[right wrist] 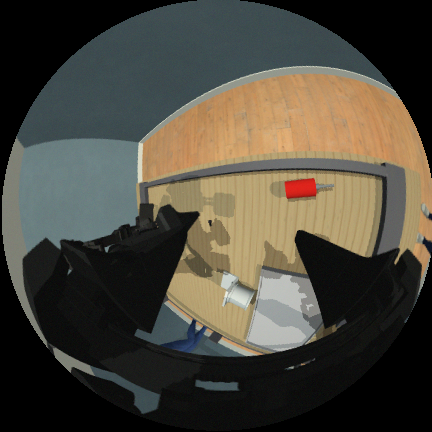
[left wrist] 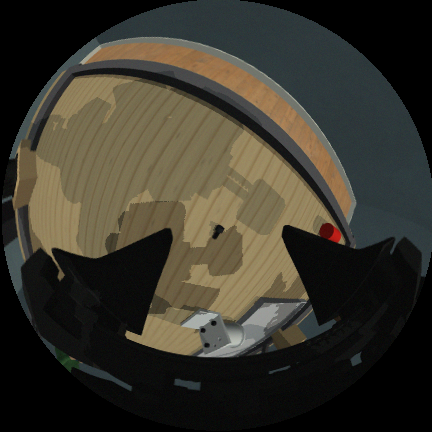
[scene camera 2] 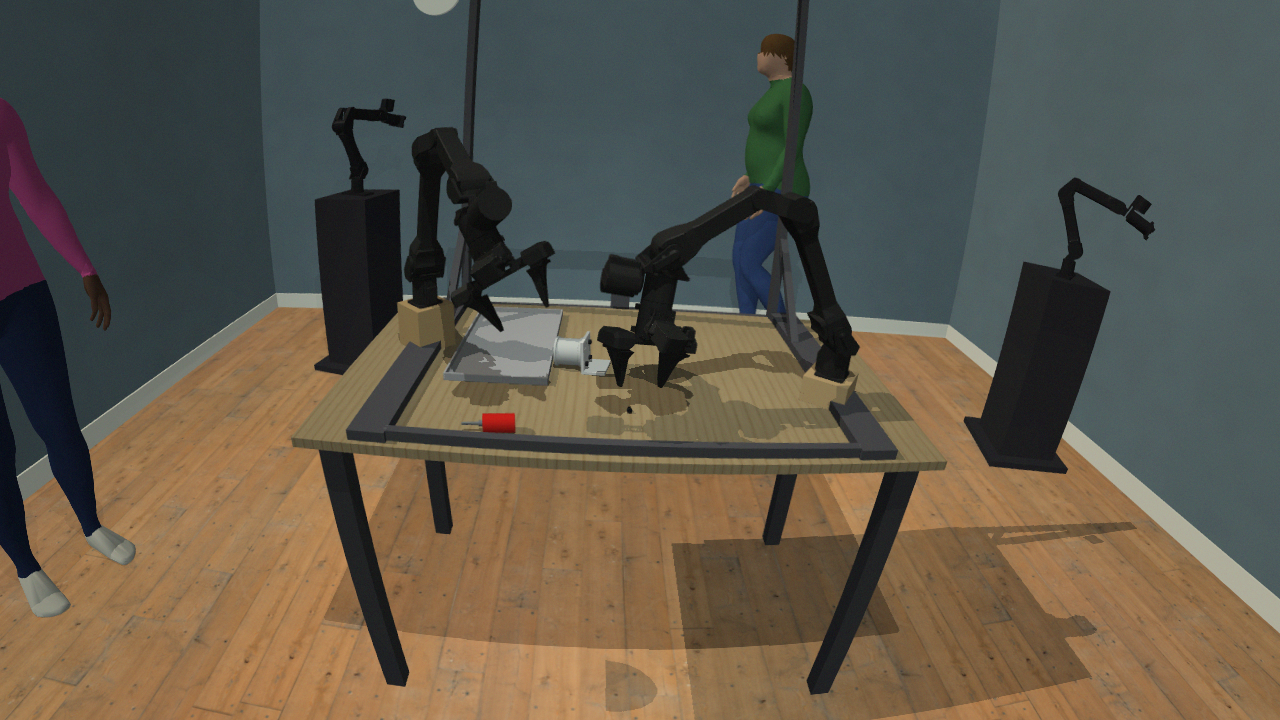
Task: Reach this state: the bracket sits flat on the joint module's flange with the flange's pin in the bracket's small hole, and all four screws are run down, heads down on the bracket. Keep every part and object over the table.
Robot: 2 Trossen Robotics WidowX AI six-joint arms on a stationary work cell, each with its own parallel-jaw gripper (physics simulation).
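Places are measured from the left arm's base along level axes (x down, y back, z left), in metres.
Pixels of known places: left gripper, between the fingertips: (right wrist: 191,219) (left wrist: 227,232) (scene camera 2: 640,386); right gripper, between the fingertips: (right wrist: 243,233) (scene camera 2: 524,319); left arm's base, origin of its link: (scene camera 2: 831,374); right arm's base, origin of its link: (scene camera 2: 425,302).
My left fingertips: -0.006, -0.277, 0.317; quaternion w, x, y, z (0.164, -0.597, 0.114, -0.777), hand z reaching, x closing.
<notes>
Ahead of a thing's pixels: the offset from my left fingertips to its middle, as dx, dy, dz.
The white joint module {+0.028, -0.232, -0.098} (scene camera 2: 568,351) (left wrist: 235,333) (right wrist: 241,295) lies on its side beside the tray. The L-shaped bracket {+0.025, -0.187, -0.119} (scene camera 2: 595,367) (left wrist: 216,336) (right wrist: 229,280) stands against its flange end; dark spots, apparently screw heads, show on its face in the left wrist view. Pin seating is too small to tell. A black screw {+0.057, -0.023, -0.006} (scene camera 2: 629,409) (left wrist: 217,231) (right wrist: 210,223) lies loose on the table. The red-handled screwdriver {+0.044, -0.172, +0.219} (scene camera 2: 498,422) (left wrist: 330,233) (right wrist: 300,188) lies near the front edge. My left gripper (scene camera 2: 640,385) (left wrist: 227,232) is open above the table, right of the bracket. My right gripper (scene camera 2: 523,317) (right wrist: 243,233) is open above the tray.
The grey tray {+0.053, -0.419, -0.101} (scene camera 2: 528,358) (left wrist: 280,300) (right wrist: 285,271) lies at the left of the table in the scene view. A dark frame bar (scene camera 2: 626,445) runs along the front edge. A person in green (scene camera 2: 778,125) stands behind the table, another in pink (scene camera 2: 26,214) at the far left.
</notes>
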